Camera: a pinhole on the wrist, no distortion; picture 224 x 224 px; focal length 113.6 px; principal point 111.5 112.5 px. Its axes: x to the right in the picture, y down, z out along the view. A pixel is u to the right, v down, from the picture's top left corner.
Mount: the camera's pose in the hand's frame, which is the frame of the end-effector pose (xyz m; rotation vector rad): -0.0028 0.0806 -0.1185 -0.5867 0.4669 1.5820
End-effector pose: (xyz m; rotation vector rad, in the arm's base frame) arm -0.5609 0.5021 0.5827 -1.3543 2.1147 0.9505
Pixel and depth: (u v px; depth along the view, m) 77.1 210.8 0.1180
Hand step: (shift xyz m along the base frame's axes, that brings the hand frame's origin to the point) -0.0578 0.0939 0.1191
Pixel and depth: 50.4 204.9 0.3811
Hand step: 0.0293 0.4567 0.0764
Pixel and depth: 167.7 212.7 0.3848
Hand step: -0.2343 0.3890 0.3648
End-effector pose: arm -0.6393 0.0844 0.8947 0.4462 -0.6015 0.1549
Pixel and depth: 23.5 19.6 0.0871
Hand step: 0.0305 0.0817 0.0642
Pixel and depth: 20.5 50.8 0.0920
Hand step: 0.0107 0.0750 0.0554
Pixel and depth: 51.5 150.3 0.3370
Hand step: -0.2777 0.0086 0.1535
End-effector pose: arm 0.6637 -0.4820 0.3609 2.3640 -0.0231 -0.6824
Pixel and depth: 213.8 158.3 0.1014
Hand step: 0.0306 -0.0941 0.2175
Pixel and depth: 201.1 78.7 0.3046
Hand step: 0.1262 -0.3552 0.2766
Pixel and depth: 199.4 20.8 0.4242
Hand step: 0.3311 -0.5596 0.2356
